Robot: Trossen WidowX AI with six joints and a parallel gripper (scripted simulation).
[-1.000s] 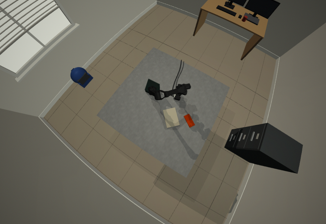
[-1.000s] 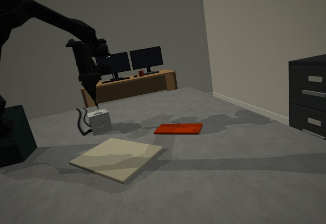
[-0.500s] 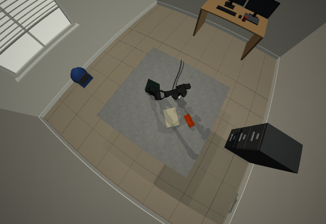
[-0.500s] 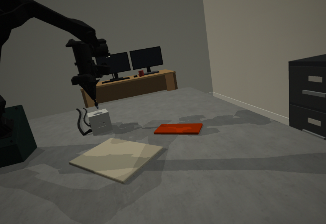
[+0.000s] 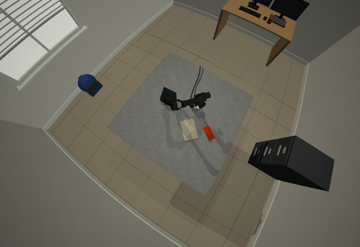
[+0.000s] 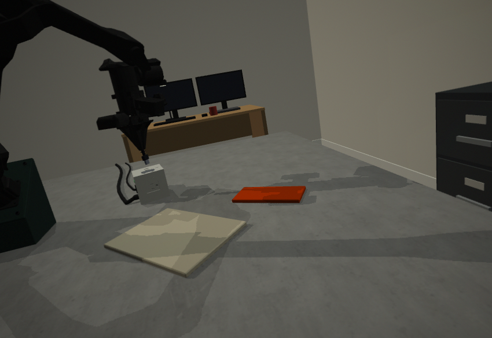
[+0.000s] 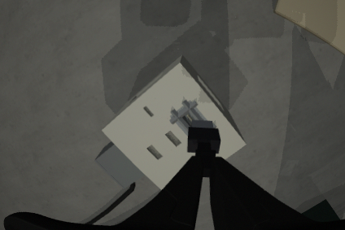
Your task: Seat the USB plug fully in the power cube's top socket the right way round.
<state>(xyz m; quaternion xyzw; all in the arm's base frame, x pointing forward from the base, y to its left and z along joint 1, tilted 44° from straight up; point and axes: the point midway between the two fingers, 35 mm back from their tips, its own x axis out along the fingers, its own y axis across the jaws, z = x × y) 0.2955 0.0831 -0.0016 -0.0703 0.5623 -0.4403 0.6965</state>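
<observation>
My gripper tip is now 20 mm above the USB plug. The rest, counted from my gripper tip: red flat slab: 260 mm ahead, 180 mm to the right, 130 mm below; then socket: 10 mm to the left, 70 mm below; then beige flat board: 50 mm ahead, 250 mm to the right, 130 mm below.
</observation>
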